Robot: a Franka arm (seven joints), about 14 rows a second.
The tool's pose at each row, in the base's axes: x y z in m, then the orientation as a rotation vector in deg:
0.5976 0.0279 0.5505 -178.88 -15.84 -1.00
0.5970 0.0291 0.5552 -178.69 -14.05 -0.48
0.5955 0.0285 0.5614 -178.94 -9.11 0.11
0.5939 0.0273 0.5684 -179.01 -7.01 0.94
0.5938 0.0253 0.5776 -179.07 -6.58 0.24
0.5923 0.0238 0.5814 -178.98 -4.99 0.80
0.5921 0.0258 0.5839 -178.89 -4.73 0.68
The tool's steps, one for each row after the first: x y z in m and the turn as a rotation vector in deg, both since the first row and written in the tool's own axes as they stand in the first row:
-0.0003 -0.0013 -0.0047 0.36 -0.30 1.13
-0.0018 -0.0010 -0.0109 0.45 -0.66 4.30
-0.0035 -0.0002 -0.0179 0.51 -1.18 5.64
-0.0039 0.0017 -0.0272 0.43 -0.73 5.92
-0.0056 0.0029 -0.0310 0.59 -1.08 6.93
-0.0054 0.0009 -0.0335 0.68 -0.99 7.10

